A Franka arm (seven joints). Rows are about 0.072 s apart.
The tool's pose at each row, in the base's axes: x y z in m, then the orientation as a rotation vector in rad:
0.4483 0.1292 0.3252 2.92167 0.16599 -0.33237
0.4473 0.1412 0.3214 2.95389 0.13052 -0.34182
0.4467 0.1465 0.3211 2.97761 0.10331 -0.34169
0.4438 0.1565 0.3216 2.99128 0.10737 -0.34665
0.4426 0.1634 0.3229 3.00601 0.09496 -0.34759
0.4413 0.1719 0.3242 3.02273 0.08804 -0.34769
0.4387 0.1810 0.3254 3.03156 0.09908 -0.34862
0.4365 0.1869 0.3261 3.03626 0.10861 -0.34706
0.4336 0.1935 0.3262 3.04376 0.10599 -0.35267
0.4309 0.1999 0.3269 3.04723 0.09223 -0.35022
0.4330 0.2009 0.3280 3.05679 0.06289 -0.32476
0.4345 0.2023 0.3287 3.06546 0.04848 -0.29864
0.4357 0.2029 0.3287 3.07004 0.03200 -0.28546
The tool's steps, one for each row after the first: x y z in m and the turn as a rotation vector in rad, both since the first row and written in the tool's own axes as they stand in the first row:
0.0010 -0.0125 0.0014 0.03412 -0.00451 0.02074
0.0009 -0.0178 0.0007 0.05851 -0.00320 0.03698
-0.0011 -0.0279 -0.0012 0.07251 -0.00438 0.03282
-0.0020 -0.0345 -0.0037 0.08768 -0.00392 0.03971
-0.0028 -0.0427 -0.0064 0.10447 -0.00229 0.04284
-0.0047 -0.0517 -0.0088 0.11280 -0.00102 0.03484
-0.0065 -0.0576 -0.0103 0.11680 0.00120 0.02839
-0.0088 -0.0644 -0.0111 0.12509 -0.00159 0.02905
-0.0110 -0.0709 -0.0125 0.12876 -0.00049 0.03787
-0.0091 -0.0714 -0.0142 0.13612 0.01502 0.05797
-0.0077 -0.0724 -0.0155 0.14208 0.03178 0.06847
-0.0065 -0.0729 -0.0159 0.14598 0.03965 0.07964

